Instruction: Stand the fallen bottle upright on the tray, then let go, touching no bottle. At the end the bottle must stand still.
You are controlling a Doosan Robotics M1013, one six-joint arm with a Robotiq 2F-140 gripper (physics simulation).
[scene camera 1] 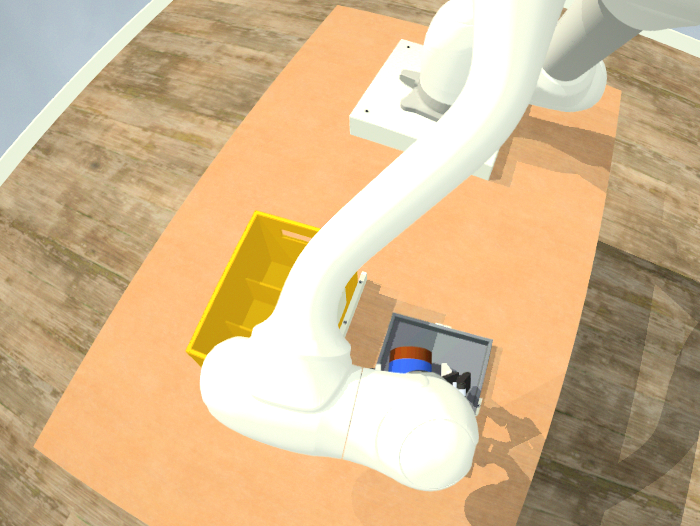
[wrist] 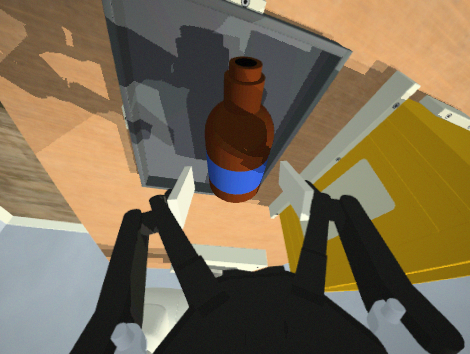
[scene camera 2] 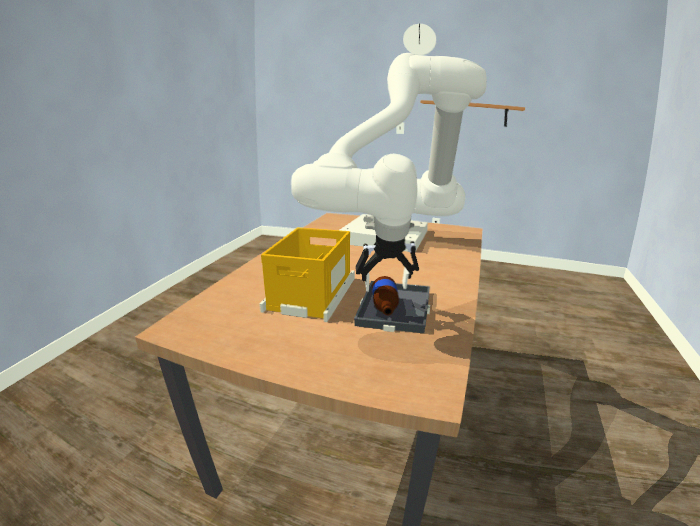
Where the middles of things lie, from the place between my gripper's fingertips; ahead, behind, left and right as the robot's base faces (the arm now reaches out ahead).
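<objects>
The pale rail [wrist: 399,87] is 140 mm to the right of my hand, 50 mm below it and 10 mm ahead of it. As for the brown bottle [scene camera 2: 385,295], I find it 10 mm to the left of my hand, 20 mm below it and 30 mm ahead of it.
</objects>
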